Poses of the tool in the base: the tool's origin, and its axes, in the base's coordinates. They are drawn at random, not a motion.
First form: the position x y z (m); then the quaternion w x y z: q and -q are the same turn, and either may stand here.
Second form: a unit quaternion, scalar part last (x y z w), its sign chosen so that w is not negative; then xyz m. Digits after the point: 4 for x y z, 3 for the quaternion.
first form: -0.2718, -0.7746, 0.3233, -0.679, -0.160, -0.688, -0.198
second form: 0.160, 0.688, 0.198, 0.679, -0.2718, -0.7746, 0.3233
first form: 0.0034, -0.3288, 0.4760, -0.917, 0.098, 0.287, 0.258
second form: -0.098, -0.287, -0.258, 0.917, 0.0034, -0.3288, 0.4760
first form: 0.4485, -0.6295, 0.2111, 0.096, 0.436, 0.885, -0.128
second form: 0.436, 0.885, -0.128, 0.096, 0.4485, -0.6295, 0.2111
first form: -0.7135, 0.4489, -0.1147, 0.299, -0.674, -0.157, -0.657
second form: -0.674, -0.157, -0.657, 0.299, -0.7135, 0.4489, -0.1147
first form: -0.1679, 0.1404, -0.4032, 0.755, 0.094, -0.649, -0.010
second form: 0.094, -0.649, -0.010, 0.755, -0.1679, 0.1404, -0.4032
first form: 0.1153, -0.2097, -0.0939, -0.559, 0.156, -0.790, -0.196
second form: -0.156, 0.790, 0.196, 0.559, 0.1153, -0.2097, -0.0939
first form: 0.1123, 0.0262, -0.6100, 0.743, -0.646, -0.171, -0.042
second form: -0.646, -0.171, -0.042, 0.743, 0.1123, 0.0262, -0.6100
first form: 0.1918, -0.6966, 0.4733, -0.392, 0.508, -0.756, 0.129
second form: -0.508, 0.756, -0.129, 0.392, 0.1918, -0.6966, 0.4733
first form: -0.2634, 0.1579, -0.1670, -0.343, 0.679, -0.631, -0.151
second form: -0.679, 0.631, 0.151, 0.343, -0.2634, 0.1579, -0.1670
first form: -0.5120, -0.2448, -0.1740, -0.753, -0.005, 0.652, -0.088
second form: 0.005, -0.652, 0.088, 0.753, -0.5120, -0.2448, -0.1740
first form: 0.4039, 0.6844, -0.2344, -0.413, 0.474, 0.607, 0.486
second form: -0.474, -0.607, -0.486, 0.413, 0.4039, 0.6844, -0.2344
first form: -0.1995, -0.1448, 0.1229, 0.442, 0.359, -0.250, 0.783
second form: 0.359, -0.250, 0.783, 0.442, -0.1995, -0.1448, 0.1229
